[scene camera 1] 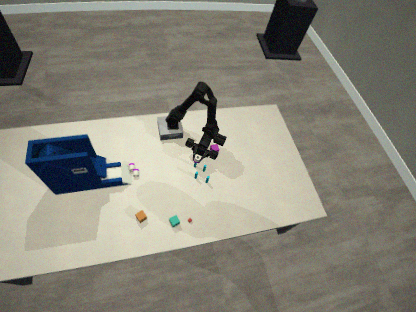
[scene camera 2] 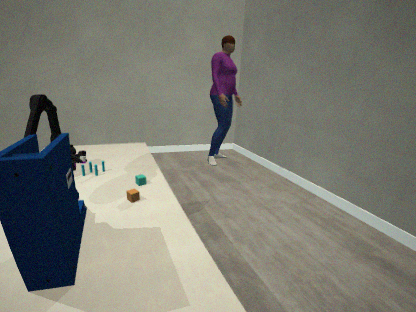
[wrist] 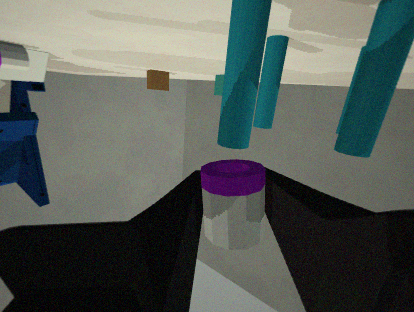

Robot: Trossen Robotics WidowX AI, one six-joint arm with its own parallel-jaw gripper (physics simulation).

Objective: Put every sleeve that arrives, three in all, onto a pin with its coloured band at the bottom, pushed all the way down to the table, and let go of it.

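Observation:
My gripper [scene camera 1: 198, 159] [scene camera 2: 82, 159] [wrist: 229, 176] is shut on a pale sleeve [wrist: 232, 222] with a purple band. The band end faces the table. Several upright teal pins [scene camera 1: 196, 175] [scene camera 2: 96, 170] [wrist: 245, 75] stand on the table, and no sleeve shows on those in view. The held sleeve is close to the nearest pin's tip in the wrist view, with a small gap between them. Two more sleeves [scene camera 1: 131, 167] [scene camera 1: 136, 173] stand at the blue dispenser's outlet, their magenta bands on top. Part of a sleeve [wrist: 14, 56] shows at the wrist view's left edge.
The blue dispenser [scene camera 1: 75, 172] [scene camera 2: 40, 220] [wrist: 31, 160] stands on the table [scene camera 1: 280, 200]. A magenta block [scene camera 1: 215, 148] lies beside the gripper. An orange cube [scene camera 1: 141, 216] [scene camera 2: 133, 195] [wrist: 158, 80], a teal cube [scene camera 1: 174, 221] [scene camera 2: 141, 180] and a small red object [scene camera 1: 190, 220] lie beyond the pins.

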